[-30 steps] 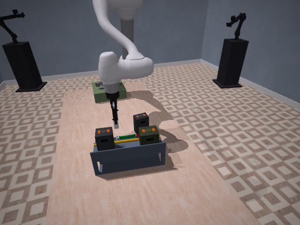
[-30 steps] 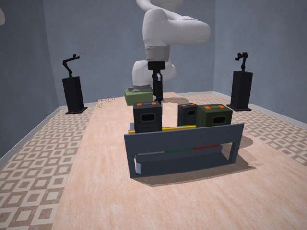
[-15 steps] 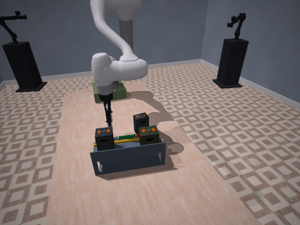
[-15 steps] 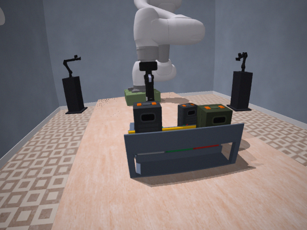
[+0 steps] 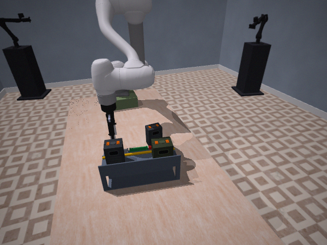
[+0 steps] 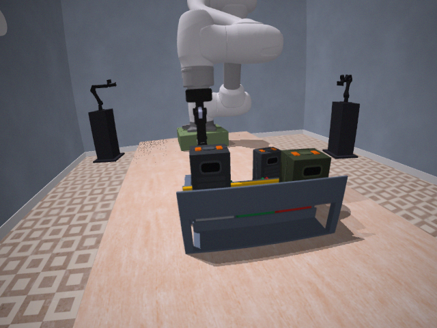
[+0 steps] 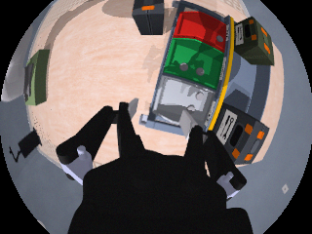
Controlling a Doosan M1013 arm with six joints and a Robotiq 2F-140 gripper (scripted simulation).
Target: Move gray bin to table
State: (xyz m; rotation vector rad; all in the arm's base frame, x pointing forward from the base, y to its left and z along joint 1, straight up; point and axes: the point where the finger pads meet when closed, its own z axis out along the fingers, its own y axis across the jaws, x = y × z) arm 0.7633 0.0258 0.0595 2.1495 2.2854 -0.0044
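The gray open bin lies 110 mm below my hand, 70 mm ahead of it and 20 mm to the left of it. From my hand the other things lie so: yellow rail 140 mm to the left, 120 mm ahead, 40 mm below; black bin 170 mm ahead, 20 mm to the left, 10 mm above; green bin 130 mm to the left, 110 mm below, 70 mm ahead.
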